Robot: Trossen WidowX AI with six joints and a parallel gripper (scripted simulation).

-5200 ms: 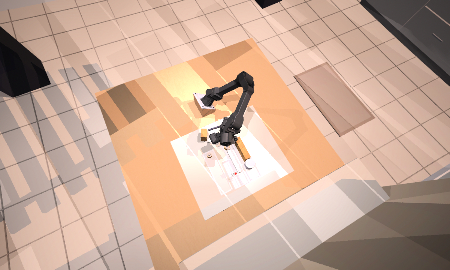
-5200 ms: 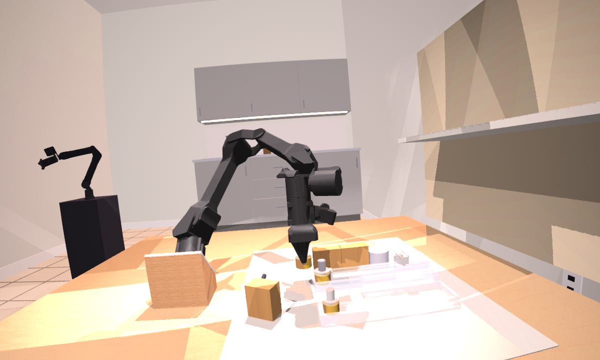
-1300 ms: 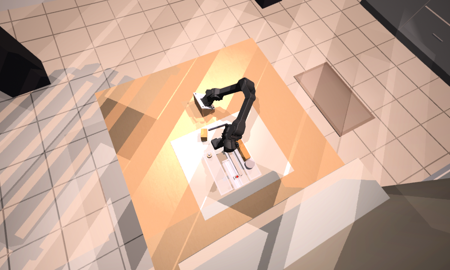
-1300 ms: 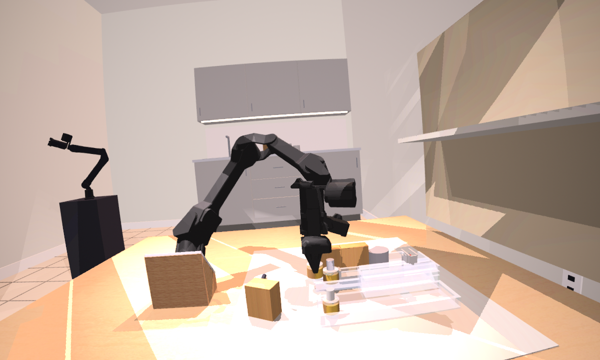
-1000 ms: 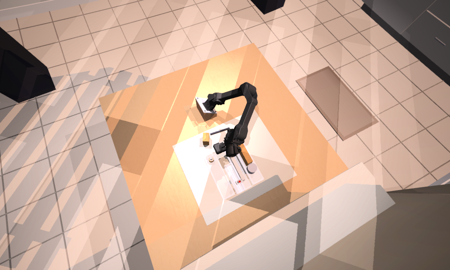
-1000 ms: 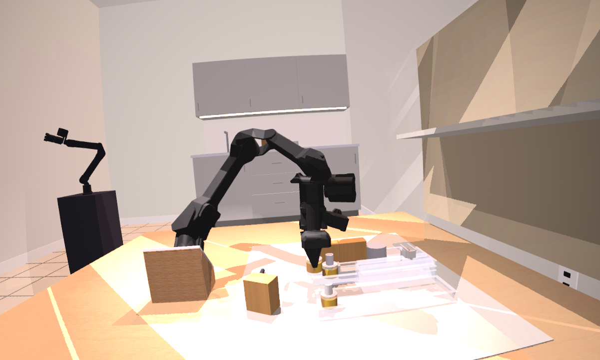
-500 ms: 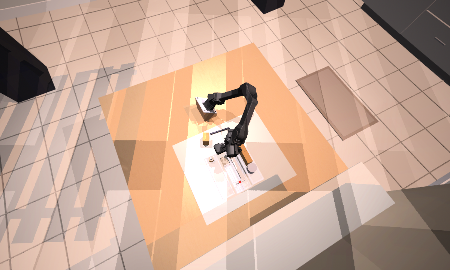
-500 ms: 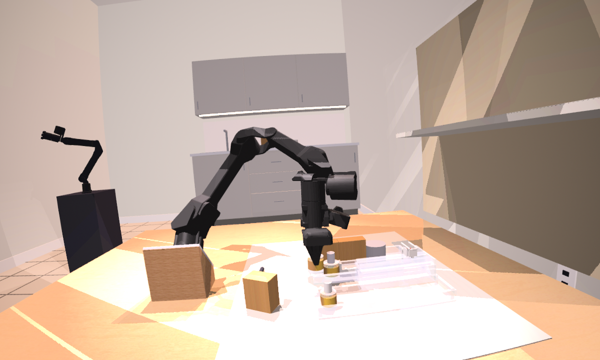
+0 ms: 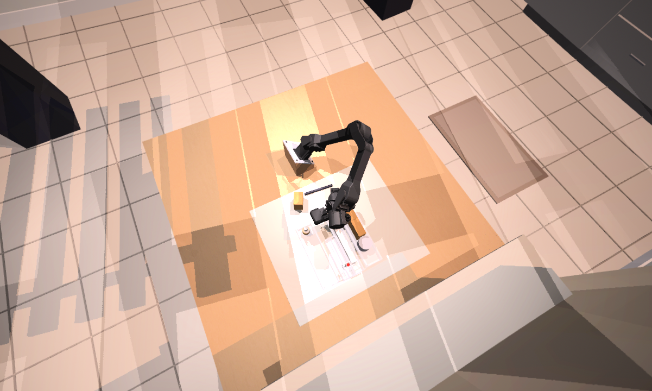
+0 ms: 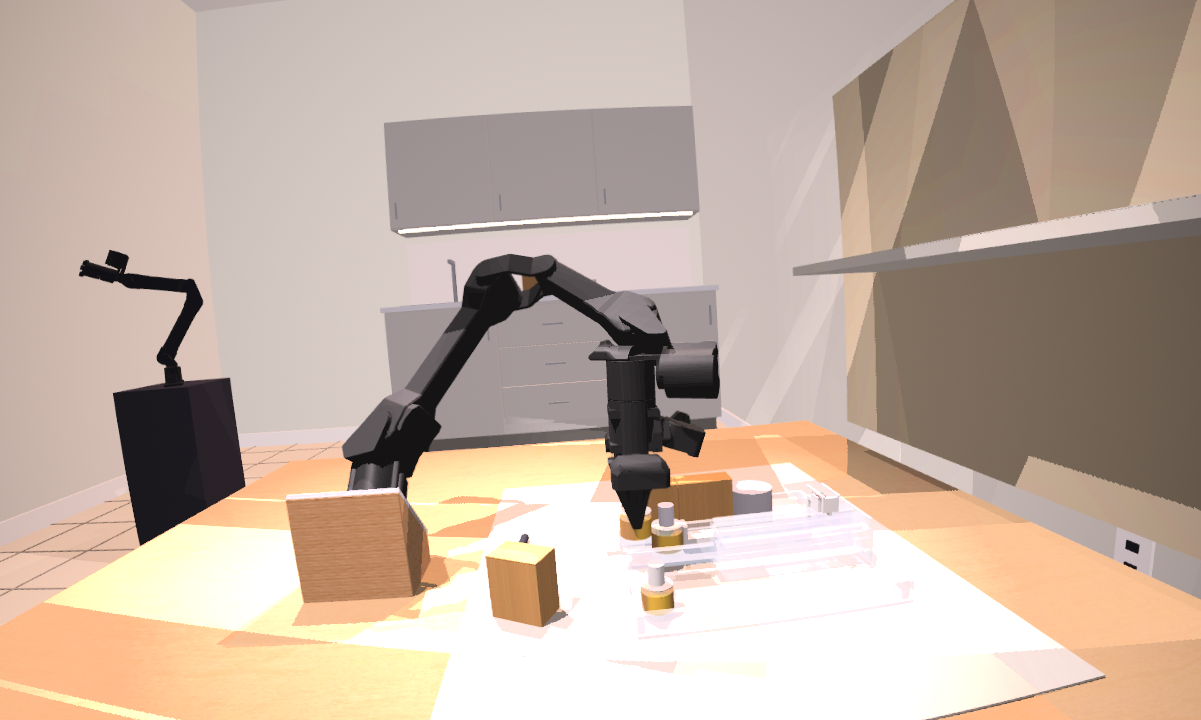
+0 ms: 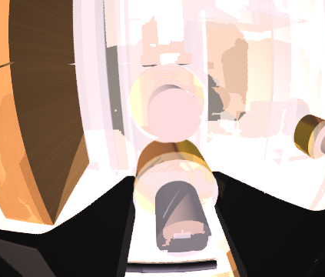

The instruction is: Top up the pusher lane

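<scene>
Now: gripper tip 15 cm short of the clear lane, 4 cm to the left of it and 3 cm above it. Also, from my gripper tip: dark rod: 15 cm behind, 4 cm below, 3 cm to the left; grey cylinder: 18 cm ahead, 6 cm to the left, 2 cm below; small wooden block: 14 cm behind, 9 cm to the right, 2 cm below.
</scene>
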